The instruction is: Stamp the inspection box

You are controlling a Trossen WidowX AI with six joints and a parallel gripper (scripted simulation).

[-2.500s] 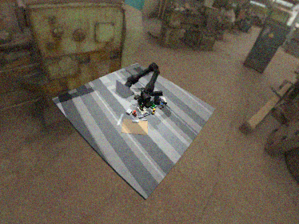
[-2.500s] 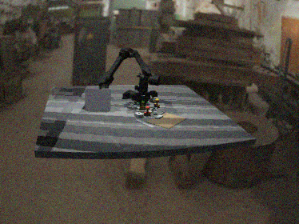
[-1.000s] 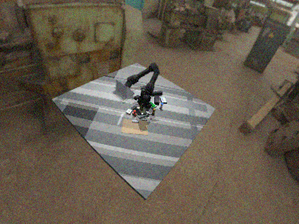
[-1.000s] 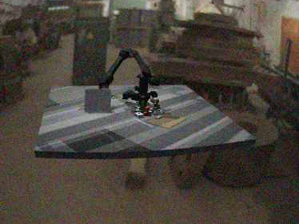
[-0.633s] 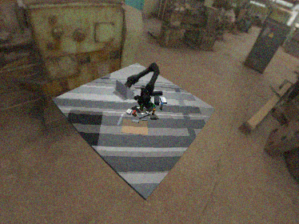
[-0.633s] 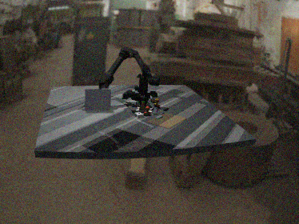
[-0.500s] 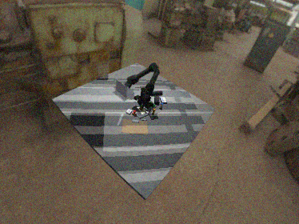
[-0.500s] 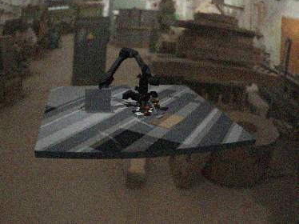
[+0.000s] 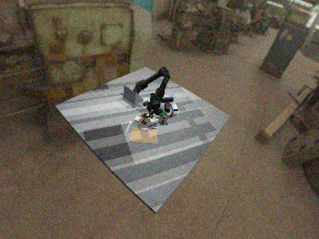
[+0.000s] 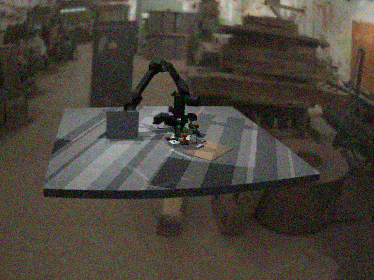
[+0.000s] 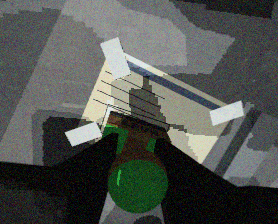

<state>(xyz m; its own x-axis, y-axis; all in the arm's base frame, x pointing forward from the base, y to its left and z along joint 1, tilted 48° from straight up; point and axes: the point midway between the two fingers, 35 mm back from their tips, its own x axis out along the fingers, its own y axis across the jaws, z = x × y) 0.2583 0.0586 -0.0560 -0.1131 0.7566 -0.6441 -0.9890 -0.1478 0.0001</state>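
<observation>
Now: gripper tip 1 cm short of the cream card and 3 cm above it. Also, from my gripper tip: grey block 8 cm ahead, 3 cm to the right, 2 cm below; then pass stamp right at my gripper tip; then red-knobbed stamp 2 cm ahead, 11 cm to the right, 1 cm below.
</observation>
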